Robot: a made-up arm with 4 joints. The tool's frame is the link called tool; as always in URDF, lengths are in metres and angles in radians. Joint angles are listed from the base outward.
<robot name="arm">
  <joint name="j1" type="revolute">
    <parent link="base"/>
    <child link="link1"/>
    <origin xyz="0 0 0.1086" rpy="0 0 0"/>
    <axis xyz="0 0 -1"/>
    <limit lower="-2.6" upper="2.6"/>
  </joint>
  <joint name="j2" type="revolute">
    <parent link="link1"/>
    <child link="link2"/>
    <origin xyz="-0.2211 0.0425 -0.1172" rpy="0 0 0"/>
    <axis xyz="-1 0 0"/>
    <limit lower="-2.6" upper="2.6"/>
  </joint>
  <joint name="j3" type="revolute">
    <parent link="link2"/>
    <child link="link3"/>
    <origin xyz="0.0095 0.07 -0.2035" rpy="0 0 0"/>
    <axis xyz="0 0 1"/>
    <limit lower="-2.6" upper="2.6"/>
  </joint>
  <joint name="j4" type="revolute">
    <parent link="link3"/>
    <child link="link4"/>
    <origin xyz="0.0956 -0.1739 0.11" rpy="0 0 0"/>
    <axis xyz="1 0 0"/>
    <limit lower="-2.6" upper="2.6"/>
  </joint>
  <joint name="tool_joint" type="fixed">
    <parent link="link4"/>
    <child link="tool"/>
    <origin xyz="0.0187 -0.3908 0.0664" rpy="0 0 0"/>
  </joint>
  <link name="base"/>
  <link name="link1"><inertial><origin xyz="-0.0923 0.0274 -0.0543"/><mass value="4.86"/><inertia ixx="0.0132" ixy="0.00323" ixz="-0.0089" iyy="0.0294" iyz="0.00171" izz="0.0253"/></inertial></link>
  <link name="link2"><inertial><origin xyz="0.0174 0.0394 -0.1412"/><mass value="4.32"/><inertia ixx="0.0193" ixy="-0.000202" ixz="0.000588" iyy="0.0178" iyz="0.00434" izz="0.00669"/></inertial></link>
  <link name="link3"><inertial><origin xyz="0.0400 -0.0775 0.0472"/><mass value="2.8"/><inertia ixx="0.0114" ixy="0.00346" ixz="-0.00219" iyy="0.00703" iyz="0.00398" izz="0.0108"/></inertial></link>
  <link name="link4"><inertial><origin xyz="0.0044 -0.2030 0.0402"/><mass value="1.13"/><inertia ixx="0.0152" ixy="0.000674" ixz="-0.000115" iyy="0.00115" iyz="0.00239" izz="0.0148"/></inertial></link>
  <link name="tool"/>
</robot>
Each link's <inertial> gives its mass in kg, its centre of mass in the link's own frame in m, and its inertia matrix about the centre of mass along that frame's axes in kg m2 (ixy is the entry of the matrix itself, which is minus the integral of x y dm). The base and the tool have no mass. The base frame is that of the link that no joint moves.
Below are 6 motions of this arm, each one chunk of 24 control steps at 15 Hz.
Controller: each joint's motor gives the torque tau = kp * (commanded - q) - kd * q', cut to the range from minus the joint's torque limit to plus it. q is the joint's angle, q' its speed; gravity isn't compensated. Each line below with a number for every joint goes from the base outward.
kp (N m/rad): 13 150 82 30
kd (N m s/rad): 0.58 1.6 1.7 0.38
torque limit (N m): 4.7 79 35 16
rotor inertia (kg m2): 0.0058 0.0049 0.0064 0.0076
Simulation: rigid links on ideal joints. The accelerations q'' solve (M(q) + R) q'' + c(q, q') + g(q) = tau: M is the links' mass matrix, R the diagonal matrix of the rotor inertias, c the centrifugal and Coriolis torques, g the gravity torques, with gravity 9.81 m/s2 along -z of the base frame. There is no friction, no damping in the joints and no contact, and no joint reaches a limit. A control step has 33 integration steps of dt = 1/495 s. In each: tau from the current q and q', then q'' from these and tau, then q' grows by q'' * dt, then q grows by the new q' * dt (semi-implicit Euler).
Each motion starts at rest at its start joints. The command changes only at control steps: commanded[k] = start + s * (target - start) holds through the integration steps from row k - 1 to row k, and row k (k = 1, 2, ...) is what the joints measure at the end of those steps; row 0 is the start. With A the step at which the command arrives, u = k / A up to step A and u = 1 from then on. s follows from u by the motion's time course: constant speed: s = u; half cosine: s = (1 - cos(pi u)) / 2; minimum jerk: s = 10 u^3 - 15 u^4 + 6 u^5; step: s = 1 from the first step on.
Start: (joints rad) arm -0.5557 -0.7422 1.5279 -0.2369
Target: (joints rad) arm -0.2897 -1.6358 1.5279 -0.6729
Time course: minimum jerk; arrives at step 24
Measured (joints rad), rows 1 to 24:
1: -0.5457 -0.6698 1.5059 -0.2214
2: -0.5440 -0.6318 1.4615 -0.1446
3: -0.5574 -0.6876 1.4433 -0.1171
4: -0.5611 -0.7150 1.4769 -0.1985
5: -0.5613 -0.7296 1.5005 -0.2653
6: -0.5657 -0.7717 1.4864 -0.2499
7: -0.5664 -0.8165 1.4649 -0.2301
8: -0.5616 -0.8616 1.4602 -0.2642
9: -0.5525 -0.9269 1.4689 -0.3244
10: -0.5370 -1.0007 1.4761 -0.3716
11: -0.5138 -1.0670 1.4711 -0.4014
12: -0.4842 -1.1327 1.4604 -0.4271
13: -0.4491 -1.2051 1.4562 -0.4626
14: -0.4093 -1.2771 1.4593 -0.5085
15: -0.3668 -1.3414 1.4618 -0.5516
16: -0.3236 -1.3985 1.4597 -0.5810
17: -0.2826 -1.4492 1.4564 -0.6016
18: -0.2468 -1.4917 1.4555 -0.6236
19: -0.2185 -1.5249 1.4570 -0.6464
20: -0.1992 -1.5489 1.4584 -0.6621
21: -0.1898 -1.5639 1.4582 -0.6681
22: -0.1905 -1.5706 1.4572 -0.6687
23: -0.2005 -1.5721 1.4569 -0.6684
24: -0.2181 -1.5714 1.4574 -0.6681

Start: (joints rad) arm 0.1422 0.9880 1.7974 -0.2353
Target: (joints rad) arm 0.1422 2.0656 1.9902 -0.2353
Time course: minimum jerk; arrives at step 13
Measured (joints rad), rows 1 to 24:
1: 0.1320 0.9610 1.8314 -0.1791
2: 0.1537 0.9895 1.8865 -0.1973
3: 0.1782 1.0569 1.8930 -0.2274
4: 0.1972 1.1558 1.8835 -0.2169
5: 0.2155 1.2936 1.9066 -0.2029
6: 0.2189 1.4420 1.9521 -0.2002
7: 0.2046 1.5877 1.9896 -0.2175
8: 0.1752 1.7260 2.0099 -0.2350
9: 0.1360 1.8467 2.0232 -0.2327
10: 0.0962 1.9362 2.0337 -0.2217
11: 0.0652 1.9837 2.0370 -0.2205
12: 0.0476 1.9909 2.0353 -0.2329
13: 0.0427 1.9767 2.0360 -0.2516
14: 0.0486 1.9674 2.0402 -0.2667
15: 0.0636 1.9727 2.0424 -0.2641
16: 0.0861 1.9818 2.0402 -0.2448
17: 0.1137 1.9849 2.0371 -0.2337
18: 0.1429 1.9811 2.0379 -0.2425
19: 0.1697 1.9753 2.0418 -0.2557
20: 0.1911 1.9737 2.0440 -0.2575
21: 0.2052 1.9776 2.0426 -0.2495
22: 0.2113 1.9819 2.0403 -0.2417
23: 0.2094 1.9816 2.0399 -0.2418
24: 0.2003 1.9781 2.0410 -0.2484

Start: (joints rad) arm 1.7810 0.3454 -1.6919 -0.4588
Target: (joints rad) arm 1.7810 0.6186 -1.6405 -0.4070
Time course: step
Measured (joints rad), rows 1 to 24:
1: 1.8864 0.6642 -1.6256 -0.3389
2: 1.8181 0.6320 -1.7807 -0.4129
3: 1.8312 0.5779 -1.6797 -0.2902
4: 1.8203 0.5755 -1.6566 -0.3131
5: 1.7967 0.6103 -1.6870 -0.3942
6: 1.7782 0.6043 -1.6886 -0.3851
7: 1.7661 0.5881 -1.6760 -0.3268
8: 1.7514 0.5949 -1.6832 -0.3220
9: 1.7370 0.6023 -1.6879 -0.3552
10: 1.7289 0.5980 -1.6780 -0.3653
11: 1.7249 0.5948 -1.6744 -0.3509
12: 1.7227 0.5976 -1.6817 -0.3405
13: 1.7240 0.5989 -1.6850 -0.3432
14: 1.7297 0.5972 -1.6811 -0.3503
15: 1.7385 0.5965 -1.6787 -0.3536
16: 1.7491 0.5970 -1.6811 -0.3511
17: 1.7610 0.5969 -1.6836 -0.3474
18: 1.7739 0.5963 -1.6840 -0.3477
19: 1.7868 0.5961 -1.6835 -0.3513
20: 1.7988 0.5960 -1.6836 -0.3533
21: 1.8091 0.5958 -1.6844 -0.3520
22: 1.8173 0.5956 -1.6852 -0.3505
23: 1.8229 0.5956 -1.6855 -0.3511
24: 1.8257 0.5956 -1.6852 -0.3525

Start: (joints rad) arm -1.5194 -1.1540 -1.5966 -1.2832
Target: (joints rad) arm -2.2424 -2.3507 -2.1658 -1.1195
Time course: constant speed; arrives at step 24
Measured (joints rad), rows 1 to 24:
1: -1.5189 -1.1427 -1.5708 -1.2711
2: -1.5253 -1.1874 -1.5918 -1.2693
3: -1.5359 -1.2753 -1.6260 -1.2620
4: -1.5489 -1.3185 -1.6445 -1.2504
5: -1.5666 -1.3455 -1.6656 -1.2472
6: -1.5891 -1.4043 -1.6890 -1.2456
7: -1.6166 -1.4665 -1.7117 -1.2413
8: -1.6503 -1.5086 -1.7344 -1.2352
9: -1.6889 -1.5534 -1.7573 -1.2287
10: -1.7308 -1.6105 -1.7807 -1.2242
11: -1.7764 -1.6638 -1.8041 -1.2218
12: -1.8254 -1.7109 -1.8272 -1.2180
13: -1.8756 -1.7623 -1.8512 -1.2119
14: -1.9257 -1.8170 -1.8756 -1.2067
15: -1.9756 -1.8688 -1.8998 -1.2035
16: -2.0239 -1.9200 -1.9241 -1.1999
17: -2.0691 -1.9737 -1.9490 -1.1946
18: -2.1109 -2.0273 -1.9740 -1.1892
19: -2.1488 -2.0798 -1.9992 -1.1846
20: -2.1821 -2.1332 -2.0244 -1.1797
21: -2.2108 -2.1870 -2.0498 -1.1741
22: -2.2354 -2.2404 -2.0752 -1.1683
23: -2.2562 -2.2937 -2.1008 -1.1623
24: -2.2738 -2.3474 -2.1263 -1.1561

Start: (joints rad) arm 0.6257 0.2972 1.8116 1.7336
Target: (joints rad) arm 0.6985 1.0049 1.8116 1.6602
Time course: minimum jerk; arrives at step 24
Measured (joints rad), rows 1 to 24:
1: 0.6373 0.3184 1.8311 1.7270
2: 0.6390 0.3266 1.8196 1.7327
3: 0.6357 0.3293 1.8241 1.7282
4: 0.6353 0.3384 1.8292 1.7246
5: 0.6423 0.3624 1.8286 1.7248
6: 0.6509 0.3934 1.8260 1.7223
7: 0.6567 0.4251 1.8271 1.7156
8: 0.6623 0.4614 1.8305 1.7097
9: 0.6694 0.5058 1.8321 1.7060
10: 0.6753 0.5549 1.8323 1.7015
11: 0.6773 0.6044 1.8337 1.6947
12: 0.6763 0.6542 1.8362 1.6878
13: 0.6737 0.7048 1.8381 1.6822
14: 0.6699 0.7545 1.8392 1.6772
15: 0.6647 0.8003 1.8404 1.6717
16: 0.6593 0.8412 1.8418 1.6659
17: 0.6553 0.8769 1.8429 1.6606
18: 0.6533 0.9068 1.8435 1.6567
19: 0.6536 0.9300 1.8442 1.6540
20: 0.6562 0.9463 1.8449 1.6517
21: 0.6612 0.9562 1.8455 1.6498
22: 0.6684 0.9608 1.8460 1.6487
23: 0.6772 0.9615 1.8465 1.6485
24: 0.6873 0.9602 1.8471 1.6485

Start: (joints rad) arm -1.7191 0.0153 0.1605 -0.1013
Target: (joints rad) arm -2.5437 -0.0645 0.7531 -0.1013
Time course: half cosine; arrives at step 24
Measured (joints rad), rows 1 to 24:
1: -1.7188 0.0142 0.1630 -0.0499
2: -1.7273 -0.0056 0.1660 0.0033
3: -1.7283 -0.0092 0.1829 0.0142
4: -1.7290 -0.0025 0.2037 -0.0245
5: -1.7378 0.0031 0.2235 -0.0561
6: -1.7602 -0.0023 0.2460 -0.0475
7: -1.7943 -0.0135 0.2757 -0.0171
8: -1.8369 -0.0205 0.3115 -0.0039
9: -1.8877 -0.0202 0.3486 -0.0185
10: -1.9488 -0.0186 0.3843 -0.0376
11: -2.0203 -0.0216 0.4208 -0.0375
12: -2.0981 -0.0280 0.4602 -0.0223
13: -2.1767 -0.0330 0.5014 -0.0134
14: -2.2525 -0.0344 0.5410 -0.0200
15: -2.3238 -0.0348 0.5774 -0.0306
16: -2.3891 -0.0371 0.6110 -0.0316
17: -2.4458 -0.0411 0.6429 -0.0243
18: -2.4921 -0.0444 0.6723 -0.0202
19: -2.5276 -0.0460 0.6977 -0.0238
20: -2.5534 -0.0472 0.7179 -0.0290
21: -2.5707 -0.0488 0.7334 -0.0290
22: -2.5807 -0.0506 0.7446 -0.0253
23: -2.5840 -0.0517 0.7514 -0.0237
24: -2.5818 -0.0516 0.7530 -0.0256

